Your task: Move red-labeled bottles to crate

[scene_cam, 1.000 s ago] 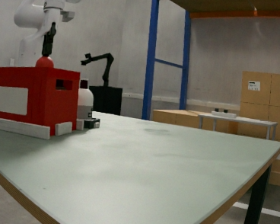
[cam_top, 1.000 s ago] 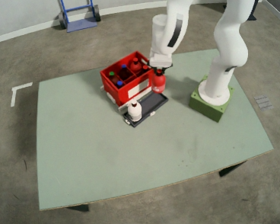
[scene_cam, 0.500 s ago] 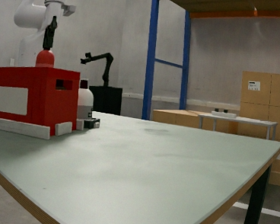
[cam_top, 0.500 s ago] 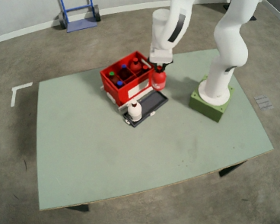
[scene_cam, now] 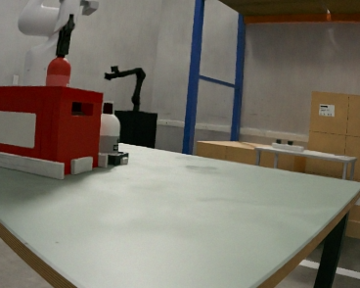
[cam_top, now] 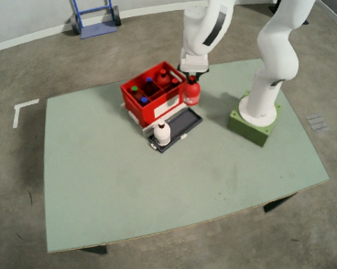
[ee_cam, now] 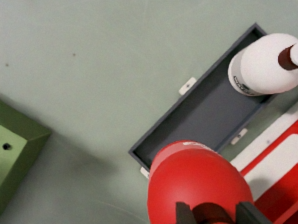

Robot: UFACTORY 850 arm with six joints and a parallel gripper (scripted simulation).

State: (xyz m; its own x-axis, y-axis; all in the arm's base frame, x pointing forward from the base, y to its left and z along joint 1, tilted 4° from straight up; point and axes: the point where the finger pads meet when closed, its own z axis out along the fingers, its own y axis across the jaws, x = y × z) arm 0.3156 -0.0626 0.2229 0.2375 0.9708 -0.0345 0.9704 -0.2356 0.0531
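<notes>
The red-capped bottle lies 70 mm below my hand. Round my hand: white bottle: 150 mm ahead, 90 mm to the left, 230 mm below; red crate: 140 mm ahead, 130 mm to the right, 230 mm below; dark grey tray: 70 mm ahead, 40 mm to the left, 300 mm below.
</notes>
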